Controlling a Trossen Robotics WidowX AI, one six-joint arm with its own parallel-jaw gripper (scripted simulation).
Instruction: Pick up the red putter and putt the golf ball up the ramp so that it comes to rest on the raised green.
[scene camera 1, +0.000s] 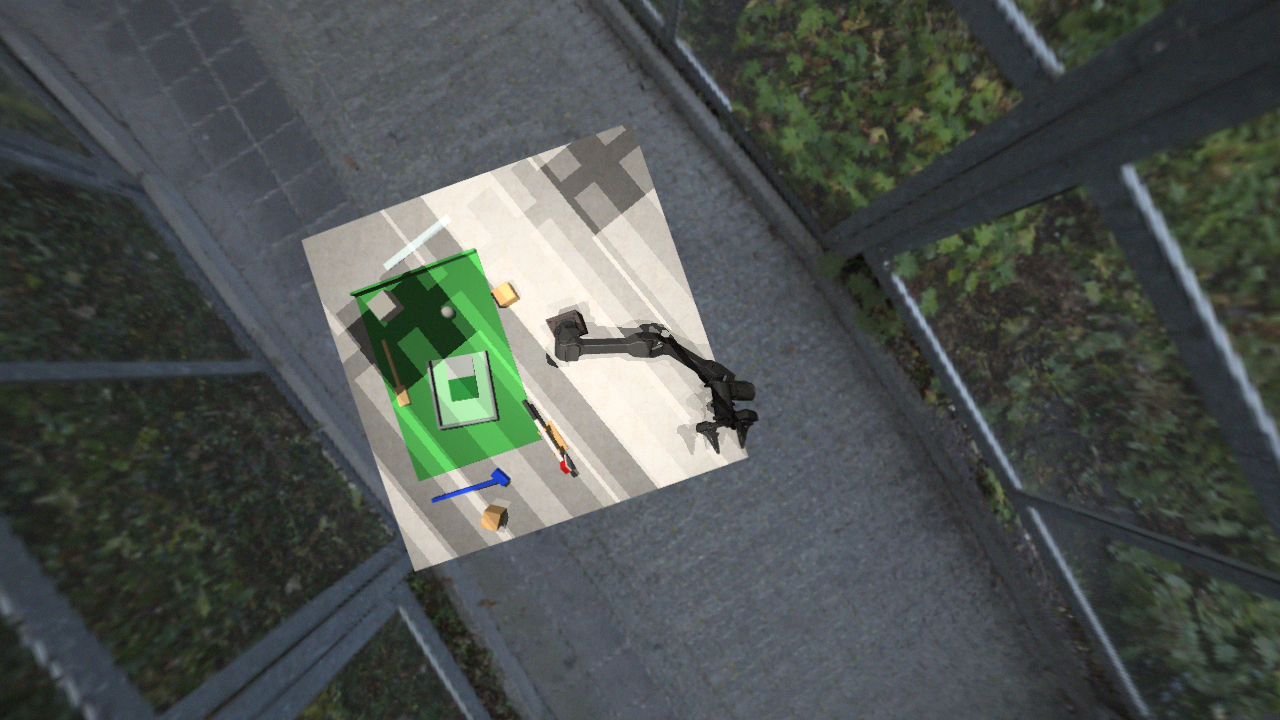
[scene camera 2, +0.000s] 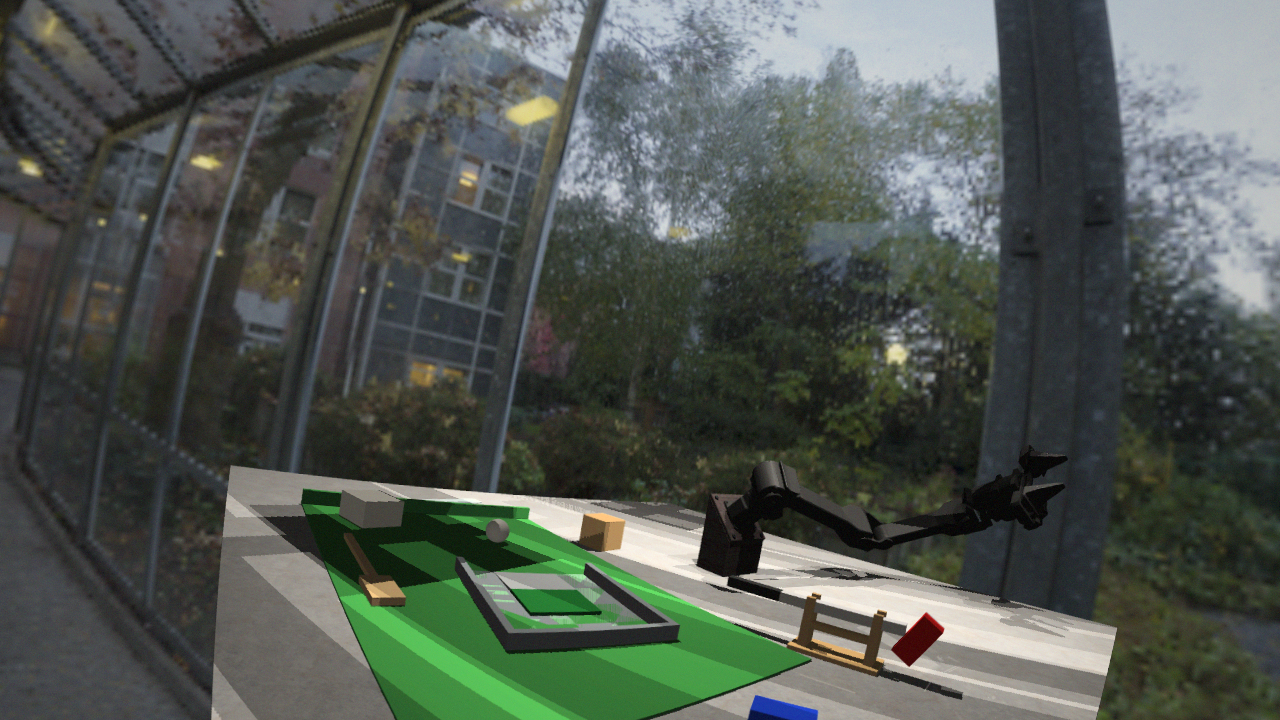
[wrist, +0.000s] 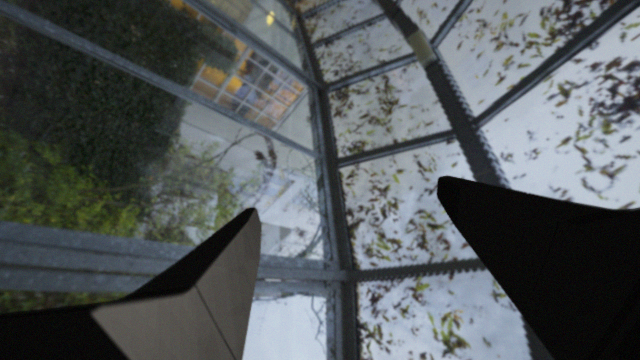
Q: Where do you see my gripper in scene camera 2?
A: At 1065, 470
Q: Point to my gripper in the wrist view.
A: At 349, 201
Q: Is my gripper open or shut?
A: Open.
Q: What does my gripper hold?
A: Nothing.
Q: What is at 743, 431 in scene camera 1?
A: My gripper.
